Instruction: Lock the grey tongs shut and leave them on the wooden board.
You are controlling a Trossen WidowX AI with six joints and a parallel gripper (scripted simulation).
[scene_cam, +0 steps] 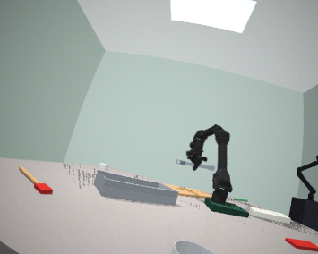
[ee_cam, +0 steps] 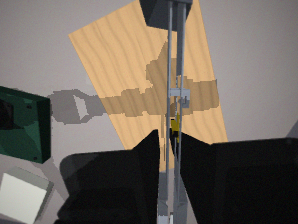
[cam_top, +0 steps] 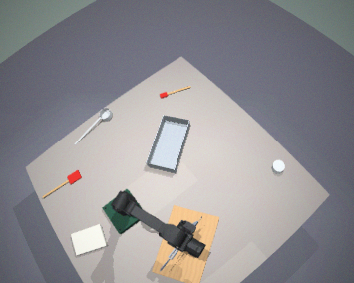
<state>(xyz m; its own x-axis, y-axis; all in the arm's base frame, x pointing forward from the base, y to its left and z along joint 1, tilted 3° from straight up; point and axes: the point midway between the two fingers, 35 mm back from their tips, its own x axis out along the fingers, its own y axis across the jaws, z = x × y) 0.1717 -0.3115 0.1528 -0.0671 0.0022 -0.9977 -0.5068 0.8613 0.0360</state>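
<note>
Right now the wooden board is 15 cm below my gripper tip. Also, from my gripper tip: white block: 45 cm behind, 25 cm to the left, 14 cm below; then roasting tin: 53 cm to the left, 18 cm ahead, 13 cm below.
</note>
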